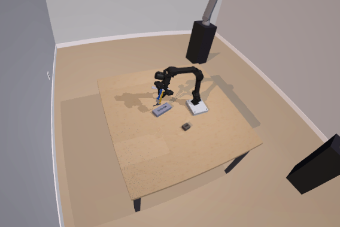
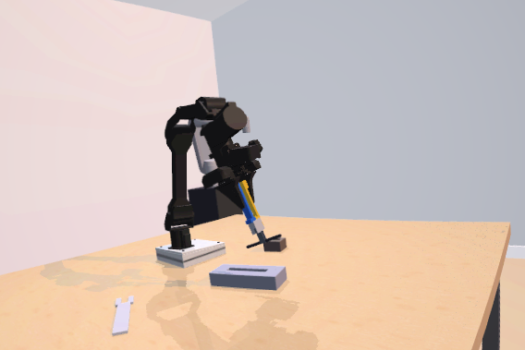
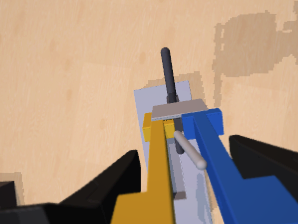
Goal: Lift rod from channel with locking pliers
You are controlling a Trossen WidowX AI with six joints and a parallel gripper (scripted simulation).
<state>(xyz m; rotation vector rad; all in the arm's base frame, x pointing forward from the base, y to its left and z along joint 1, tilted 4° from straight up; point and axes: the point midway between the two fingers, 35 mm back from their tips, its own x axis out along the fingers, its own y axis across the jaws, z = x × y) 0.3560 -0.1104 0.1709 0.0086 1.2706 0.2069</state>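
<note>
Now: the dark rod 9 cm below my gripper tip, 3 cm ahead of it and 1 cm to the left of it. The rest, counted from my gripper tip: grey channel block (18 cm below, 4 cm behind, 1 cm to the left); then silver pin (right at my gripper tip); then yellow handle (1 cm to the left).
</note>
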